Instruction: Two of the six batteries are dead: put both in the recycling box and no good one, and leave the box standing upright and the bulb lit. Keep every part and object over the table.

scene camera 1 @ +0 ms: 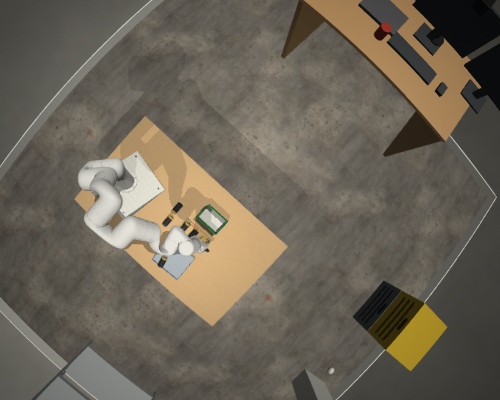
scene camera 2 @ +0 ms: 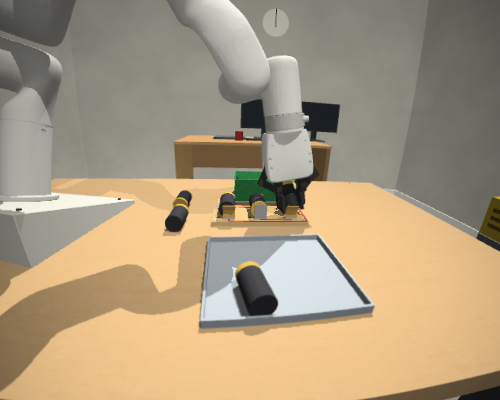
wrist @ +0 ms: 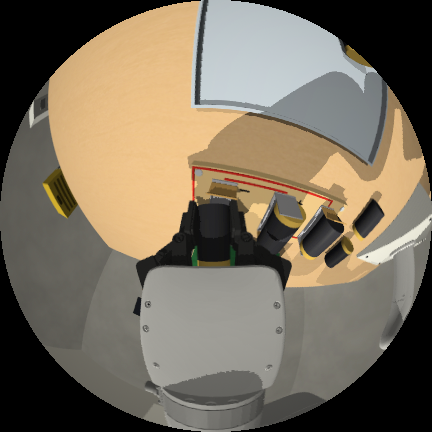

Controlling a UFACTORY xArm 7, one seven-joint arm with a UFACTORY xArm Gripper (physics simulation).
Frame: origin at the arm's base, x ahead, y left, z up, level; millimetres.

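Seen in the pictures: gripper, between the fingertips: (scene camera 2: 291, 209) (wrist: 212, 208); arm's base, origin of its link: (scene camera 1: 126, 181) (scene camera 2: 25, 198).
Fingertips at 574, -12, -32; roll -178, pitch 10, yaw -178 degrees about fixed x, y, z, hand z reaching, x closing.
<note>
Offsets run from my fingertips to a thing's middle, as dx, dy, dz. Level surfaces: height alone.
My gripper (scene camera 1: 205, 246) (scene camera 2: 291, 202) (wrist: 212, 208) is shut on a black battery @(-5, +12, +27) (scene camera 2: 288, 195) (wrist: 214, 227), low at the end bay of the circuit board @(dz -9) (scene camera 2: 243, 215) (wrist: 202, 192); whether the battery is fully seated is hidden. Two batteries, one @(-76, +6, +12) (scene camera 2: 257, 201) (wrist: 280, 227) in the middle bay and one @(-141, +11, +12) (scene camera 2: 227, 202) (wrist: 322, 238) in the far bay, lie in the board. Two loose batteries, one @(-244, +73, -2) (scene camera 1: 177, 207) (scene camera 2: 185, 196) and one @(-243, -22, -2) (scene camera 1: 167, 220) (scene camera 2: 176, 218), lie end to end. Another battery @(-124, -242, +1) (scene camera 1: 162, 261) (scene camera 2: 256, 290) lies in the tray. The green recycling box @(-39, +148, +11) (scene camera 2: 247, 187) stands upright behind the board. I cannot make out the bulb.
The grey-blue tray @(-84, -190, -13) (scene camera 1: 177, 270) (scene camera 2: 305, 275) (wrist: 240, 60) lies on the near side of the board. The robot's white base plate (scene camera 1: 145, 175) (scene camera 2: 75, 210) is at the other end of the table @(dz -19) (scene camera 1: 240, 260) (scene camera 2: 125, 345) from the tabletop's far corner.
</note>
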